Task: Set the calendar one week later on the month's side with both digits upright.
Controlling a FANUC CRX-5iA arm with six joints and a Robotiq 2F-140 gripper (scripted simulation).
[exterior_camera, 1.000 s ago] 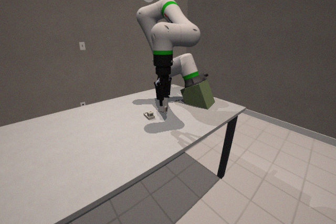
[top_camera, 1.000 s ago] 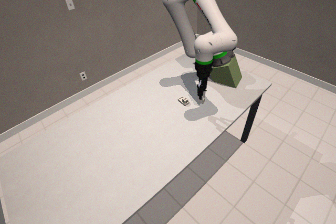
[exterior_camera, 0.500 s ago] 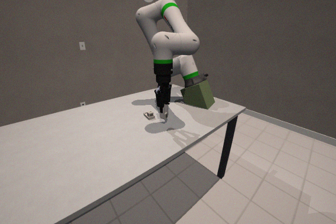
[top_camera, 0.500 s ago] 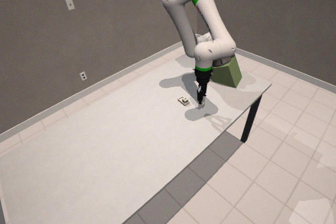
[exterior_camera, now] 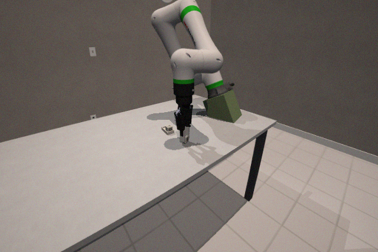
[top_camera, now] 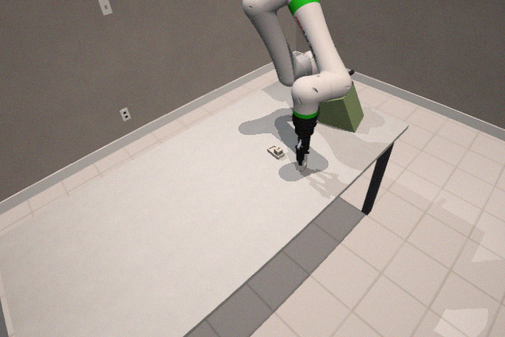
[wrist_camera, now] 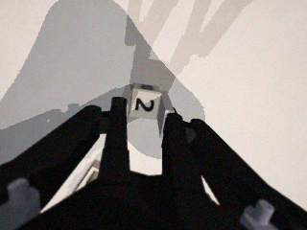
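Right now the white calendar cube is 3 cm below my hand.
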